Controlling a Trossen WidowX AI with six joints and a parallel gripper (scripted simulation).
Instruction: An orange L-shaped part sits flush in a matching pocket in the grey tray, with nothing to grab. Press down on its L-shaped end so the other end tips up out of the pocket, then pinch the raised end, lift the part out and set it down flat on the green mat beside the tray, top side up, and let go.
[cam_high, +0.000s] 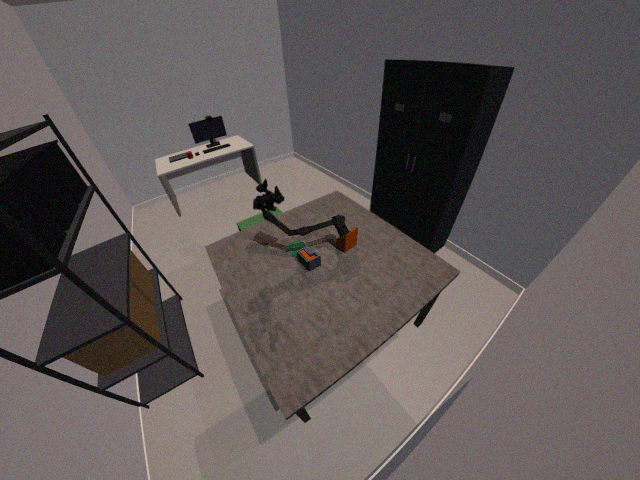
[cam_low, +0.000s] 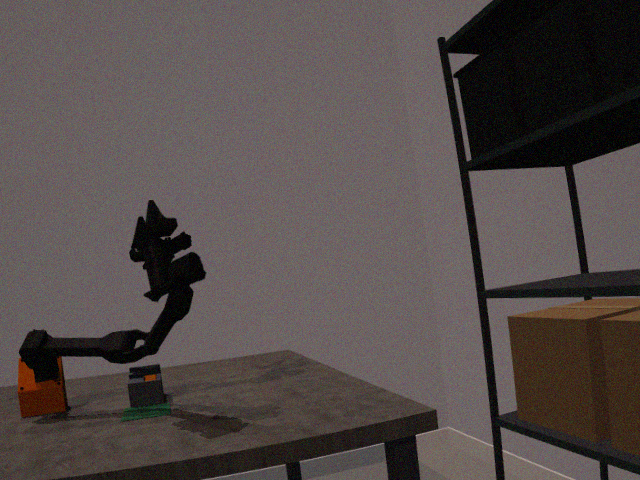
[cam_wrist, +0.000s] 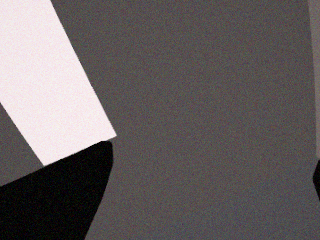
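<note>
The orange L-shaped part is 450 mm below my gripper tip, 270 mm to the left of it and 10 mm behind it. Also, from my gripper tip: green mat (510 mm below, 110 mm to the left, 40 mm behind).
</note>
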